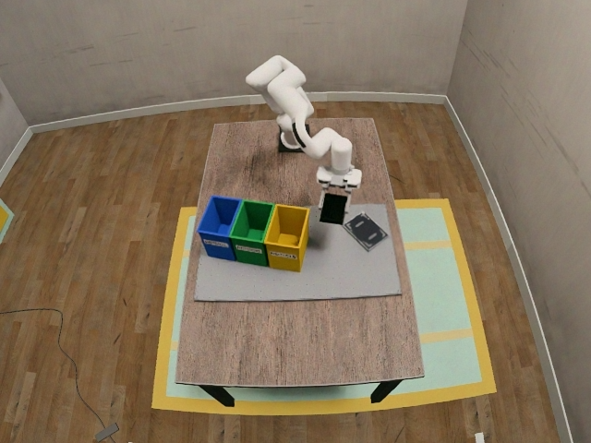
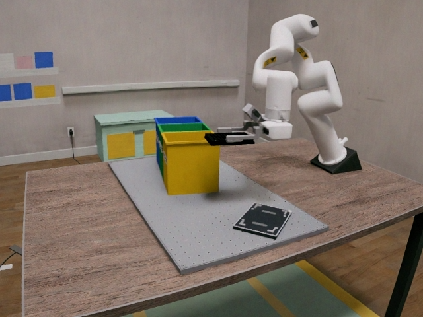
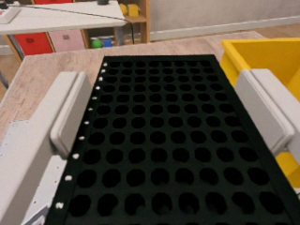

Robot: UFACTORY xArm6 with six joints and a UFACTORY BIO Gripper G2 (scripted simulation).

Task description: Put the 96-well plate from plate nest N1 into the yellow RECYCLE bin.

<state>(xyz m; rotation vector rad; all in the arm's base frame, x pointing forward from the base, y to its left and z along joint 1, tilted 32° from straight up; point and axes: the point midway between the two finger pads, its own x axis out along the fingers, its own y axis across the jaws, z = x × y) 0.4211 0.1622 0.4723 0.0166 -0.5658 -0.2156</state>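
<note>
My gripper is now 5 cm short of the yellow recycle bin, 17 cm to the left of it and 13 cm above it. The rest, counted from my hand: black 96-well plate: 1 cm below; plate nest N1: 4 cm behind, 15 cm to the left, 21 cm below; green bin: 1 cm ahead, 30 cm to the right, 13 cm below.
</note>
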